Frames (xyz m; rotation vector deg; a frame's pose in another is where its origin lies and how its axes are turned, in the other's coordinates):
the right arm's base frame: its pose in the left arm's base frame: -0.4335 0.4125 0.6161 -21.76 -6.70 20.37
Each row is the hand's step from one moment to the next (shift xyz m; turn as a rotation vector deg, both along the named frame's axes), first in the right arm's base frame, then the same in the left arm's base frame.
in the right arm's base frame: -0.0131 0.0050 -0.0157 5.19 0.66 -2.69
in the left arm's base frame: -0.0110 -0.0057 -0.0170 5.10 1.53 -2.50
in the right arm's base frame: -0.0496 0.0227 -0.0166 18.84 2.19 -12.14
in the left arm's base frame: -0.0505 -0.0039 -0.0263 19.01 4.55 -11.18
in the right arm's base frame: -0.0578 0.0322 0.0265 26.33 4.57 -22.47
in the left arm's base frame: -0.0688 0.0162 0.0095 27.07 5.78 -21.29
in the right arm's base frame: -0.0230 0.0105 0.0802 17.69 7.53 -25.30
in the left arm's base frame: -0.0390 0.0282 0.0690 18.58 4.27 -25.42
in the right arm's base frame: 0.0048 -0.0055 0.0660 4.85 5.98 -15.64
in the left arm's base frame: -0.0055 0.0195 0.0632 5.40 1.59 -16.50
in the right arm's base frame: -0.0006 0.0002 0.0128 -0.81 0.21 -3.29
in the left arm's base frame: -0.0029 0.0043 0.0117 -0.24 -1.23 -3.15
